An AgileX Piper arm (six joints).
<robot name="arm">
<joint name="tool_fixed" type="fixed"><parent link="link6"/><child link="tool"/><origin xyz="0 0 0" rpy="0 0 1.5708"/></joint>
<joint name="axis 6" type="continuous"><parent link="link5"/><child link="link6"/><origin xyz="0 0.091 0" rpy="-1.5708 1.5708 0"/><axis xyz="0 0 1"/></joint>
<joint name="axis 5" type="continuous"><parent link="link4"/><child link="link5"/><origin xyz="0 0 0" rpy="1.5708 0 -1.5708"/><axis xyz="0 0 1"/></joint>
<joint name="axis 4" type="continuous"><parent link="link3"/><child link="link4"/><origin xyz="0.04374 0.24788 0" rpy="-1.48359 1.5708 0"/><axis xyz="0 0 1"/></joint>
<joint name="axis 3" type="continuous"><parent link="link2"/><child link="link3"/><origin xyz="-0.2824 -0.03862 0" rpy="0 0 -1.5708"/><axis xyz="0 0 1"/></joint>
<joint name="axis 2" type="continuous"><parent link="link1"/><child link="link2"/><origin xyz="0 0 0" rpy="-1.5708 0 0"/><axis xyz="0 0 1"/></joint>
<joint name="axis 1" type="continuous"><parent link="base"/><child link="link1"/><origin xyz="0 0 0.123"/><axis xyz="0 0 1"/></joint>
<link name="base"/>
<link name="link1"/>
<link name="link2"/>
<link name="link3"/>
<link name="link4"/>
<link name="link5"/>
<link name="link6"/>
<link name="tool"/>
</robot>
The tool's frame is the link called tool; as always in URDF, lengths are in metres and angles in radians. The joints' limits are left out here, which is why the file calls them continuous.
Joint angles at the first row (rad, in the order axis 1, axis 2, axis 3, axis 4, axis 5, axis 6):
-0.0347, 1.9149, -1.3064, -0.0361, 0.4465, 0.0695
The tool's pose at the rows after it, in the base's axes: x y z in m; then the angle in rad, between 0 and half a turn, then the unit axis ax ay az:
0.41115, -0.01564, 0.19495, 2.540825, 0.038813, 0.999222, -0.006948
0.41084, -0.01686, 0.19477, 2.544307, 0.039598, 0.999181, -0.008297
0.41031, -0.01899, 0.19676, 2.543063, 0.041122, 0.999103, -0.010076
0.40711, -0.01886, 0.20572, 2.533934, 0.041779, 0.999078, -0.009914
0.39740, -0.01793, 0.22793, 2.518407, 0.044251, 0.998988, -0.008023
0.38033, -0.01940, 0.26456, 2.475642, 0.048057, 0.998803, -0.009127
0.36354, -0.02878, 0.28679, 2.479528, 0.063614, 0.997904, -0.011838
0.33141, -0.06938, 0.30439, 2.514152, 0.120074, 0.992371, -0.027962
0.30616, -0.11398, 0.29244, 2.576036, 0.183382, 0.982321, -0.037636
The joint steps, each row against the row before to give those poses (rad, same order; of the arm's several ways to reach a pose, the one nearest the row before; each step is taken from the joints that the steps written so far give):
0.0000, 0.0000, 0.0000, 0.0015, 0.0025, 0.0000
-0.0027, 0.0000, 0.0000, -0.0029, 0.0034, 0.0010
-0.0049, -0.0045, -0.0012, -0.0027, 0.0046, 0.0000
0.0000, -0.0246, 0.0012, 0.0011, 0.0141, 0.0000
0.0009, -0.0631, 0.0030, 0.0062, 0.0446, 0.0001
-0.0055, -0.1024, 0.0001, 0.0016, 0.0595, -0.0010
-0.0286, -0.0708, -0.0001, 0.0084, 0.0744, -0.0043
-0.1309, -0.0921, 0.0320, 0.0229, 0.0926, -0.0308
-0.1576, -0.0216, 0.0600, 0.0395, 0.0220, -0.0499

